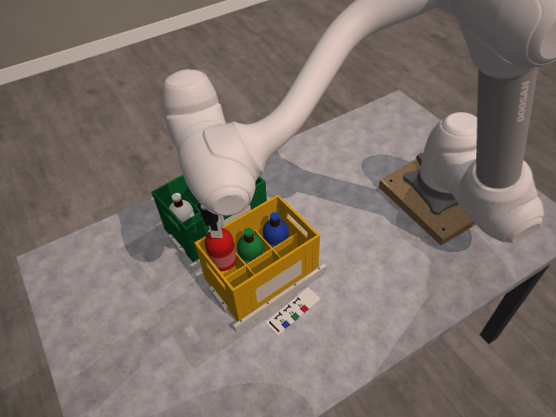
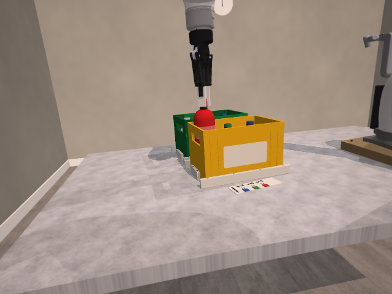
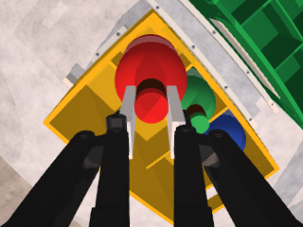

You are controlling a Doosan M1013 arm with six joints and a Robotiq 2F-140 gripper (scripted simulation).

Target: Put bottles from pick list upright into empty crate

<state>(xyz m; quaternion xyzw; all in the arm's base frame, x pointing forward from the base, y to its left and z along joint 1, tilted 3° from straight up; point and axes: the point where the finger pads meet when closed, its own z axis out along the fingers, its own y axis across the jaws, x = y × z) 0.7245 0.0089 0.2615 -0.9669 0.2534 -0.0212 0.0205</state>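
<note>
Now: the red-capped bottle 80 mm below my hand. From my hand the other things lie so: green bottle 80 mm behind, 20 mm to the right, 180 mm below; yellow crate 90 mm behind, 20 mm to the left, 180 mm below; blue bottle 170 mm behind, 40 mm to the right, 180 mm below.
</note>
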